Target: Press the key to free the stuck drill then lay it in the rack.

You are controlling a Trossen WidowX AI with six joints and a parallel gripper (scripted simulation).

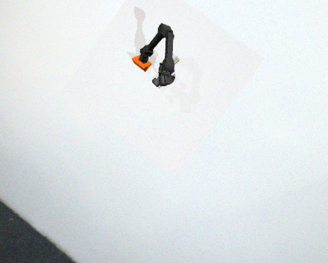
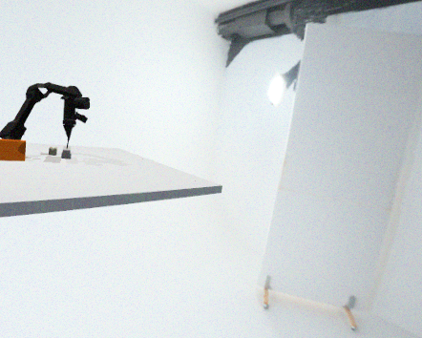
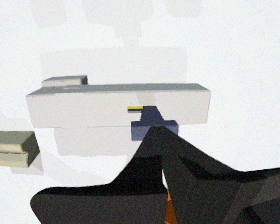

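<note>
The key is 30 mm below my gripper tip. Round my gripper tip: drill: 80 mm below, 50 mm to the left, 10 mm ahead; then rack: 210 mm to the left, 110 mm below, 30 mm behind; then grey block: 80 mm below, 30 mm to the left.
</note>
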